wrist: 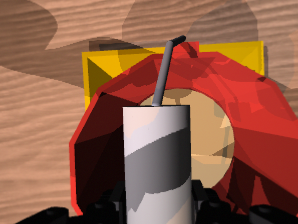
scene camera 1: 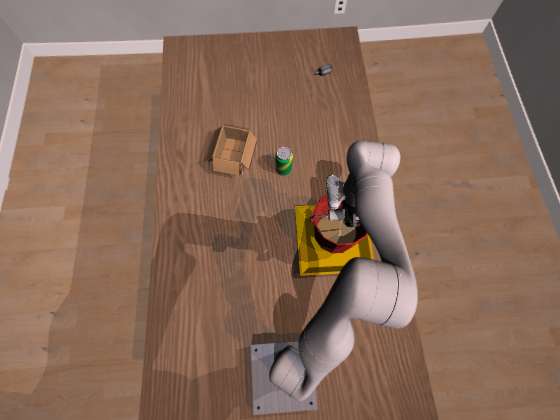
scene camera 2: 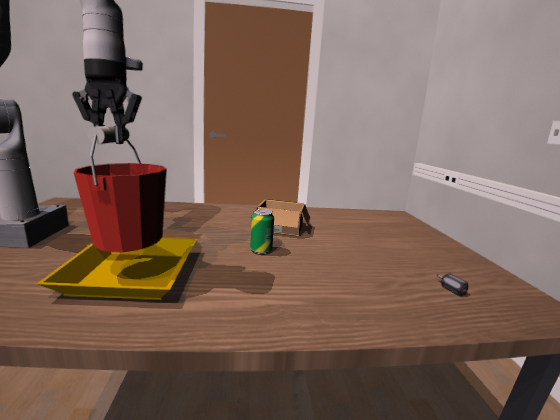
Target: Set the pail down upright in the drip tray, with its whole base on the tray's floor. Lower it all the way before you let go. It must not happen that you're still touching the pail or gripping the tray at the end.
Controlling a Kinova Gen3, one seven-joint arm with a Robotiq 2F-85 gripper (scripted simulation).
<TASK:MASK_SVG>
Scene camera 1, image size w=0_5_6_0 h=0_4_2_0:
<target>red pail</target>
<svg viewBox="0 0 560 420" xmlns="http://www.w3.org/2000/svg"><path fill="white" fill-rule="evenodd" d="M326 194L319 199L313 210L313 215L308 220L310 220L311 224L314 223L315 240L322 249L330 253L344 253L364 239L367 233L358 217L357 221L360 223L360 227L347 227L343 224L345 209L342 209L342 203L337 209L330 209Z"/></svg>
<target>yellow drip tray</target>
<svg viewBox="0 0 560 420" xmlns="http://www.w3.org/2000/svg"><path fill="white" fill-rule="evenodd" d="M295 206L300 276L339 274L345 263L353 257L365 257L374 260L371 240L368 234L344 253L330 253L322 249L315 240L314 223L311 224L310 220L308 220L311 215L314 217L313 210L316 205Z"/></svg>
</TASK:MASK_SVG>
